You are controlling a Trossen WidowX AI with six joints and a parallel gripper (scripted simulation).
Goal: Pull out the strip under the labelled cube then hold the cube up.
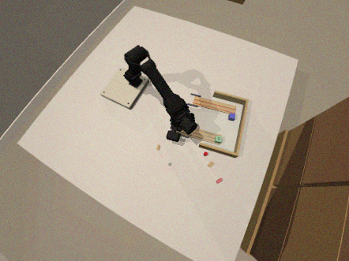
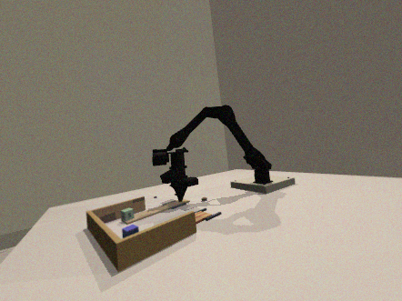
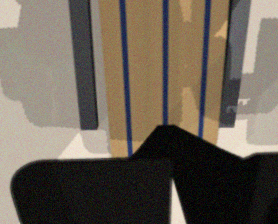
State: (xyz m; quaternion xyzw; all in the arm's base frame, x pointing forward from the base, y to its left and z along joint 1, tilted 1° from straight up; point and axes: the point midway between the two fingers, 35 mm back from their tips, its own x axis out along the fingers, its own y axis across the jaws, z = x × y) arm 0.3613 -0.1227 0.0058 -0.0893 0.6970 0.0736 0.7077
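Right now my gripper tip is 19 cm short of the red ball, 5 cm to the left of it and 1 cm below it. From my gripper tip the other things lie so: grey ball: 19 cm to the right, 6 cm ahead; then pink block: 30 cm ahead, 14 cm to the right.
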